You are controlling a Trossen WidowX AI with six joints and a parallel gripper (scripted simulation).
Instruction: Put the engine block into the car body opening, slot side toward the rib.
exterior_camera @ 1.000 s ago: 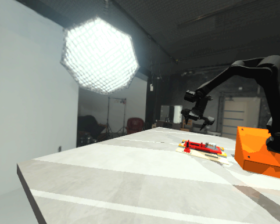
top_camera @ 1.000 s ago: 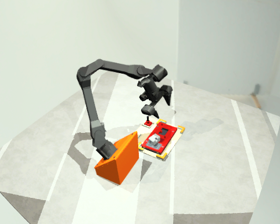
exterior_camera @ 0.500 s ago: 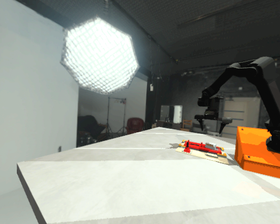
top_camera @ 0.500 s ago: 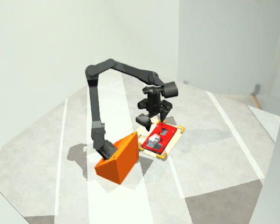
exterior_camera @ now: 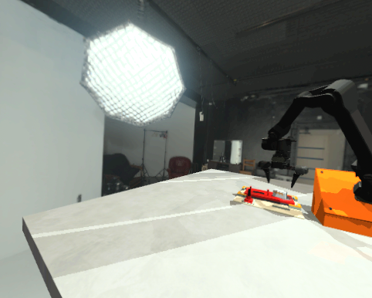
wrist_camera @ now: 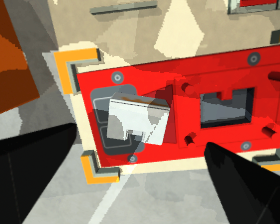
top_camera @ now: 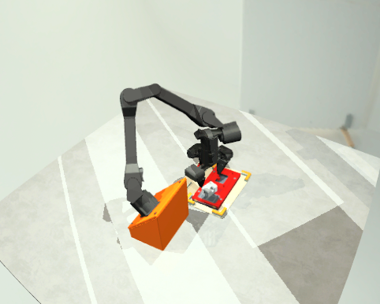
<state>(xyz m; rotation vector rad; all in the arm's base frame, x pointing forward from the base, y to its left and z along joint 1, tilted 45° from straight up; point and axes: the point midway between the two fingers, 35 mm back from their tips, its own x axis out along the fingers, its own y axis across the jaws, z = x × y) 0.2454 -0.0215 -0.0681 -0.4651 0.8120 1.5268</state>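
Now: gripper tip 40 mm above the engine block.
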